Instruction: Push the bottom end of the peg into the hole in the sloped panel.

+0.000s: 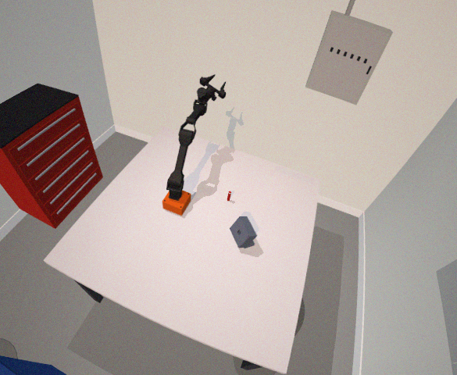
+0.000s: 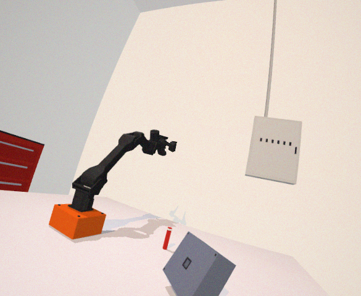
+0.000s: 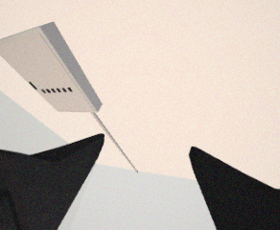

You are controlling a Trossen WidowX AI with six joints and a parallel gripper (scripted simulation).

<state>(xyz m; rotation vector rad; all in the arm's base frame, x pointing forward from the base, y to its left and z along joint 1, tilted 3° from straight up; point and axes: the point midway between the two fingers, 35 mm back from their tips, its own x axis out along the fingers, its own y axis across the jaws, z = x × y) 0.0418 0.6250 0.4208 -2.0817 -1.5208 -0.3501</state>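
Now: gripper tip 510 mm to the left of the red square peg, 480 mm above it and 240 mm short of it. From my gripper tip the other things lie so: grey sloped panel: 760 mm to the right, 460 mm below, 370 mm ahead.
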